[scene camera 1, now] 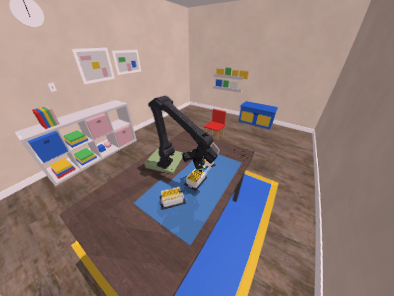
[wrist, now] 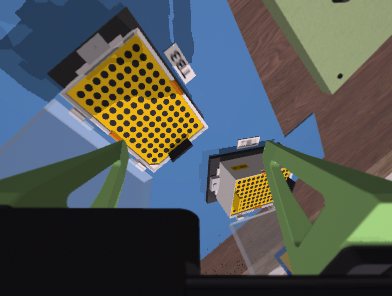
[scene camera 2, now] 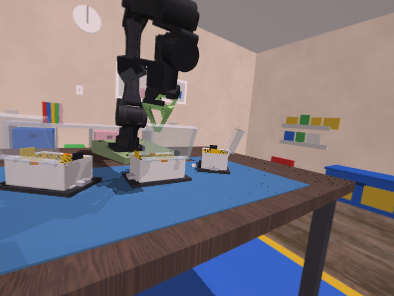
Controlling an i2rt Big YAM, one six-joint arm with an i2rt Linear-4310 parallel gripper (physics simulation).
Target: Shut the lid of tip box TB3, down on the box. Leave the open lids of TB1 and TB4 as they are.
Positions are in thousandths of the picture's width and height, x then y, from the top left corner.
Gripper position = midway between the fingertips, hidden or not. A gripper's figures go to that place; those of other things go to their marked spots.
Labels:
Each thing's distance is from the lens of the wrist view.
my gripper (wrist: 499, 502): 13 cm
blue mat (wrist: 580, 306): 30 cm

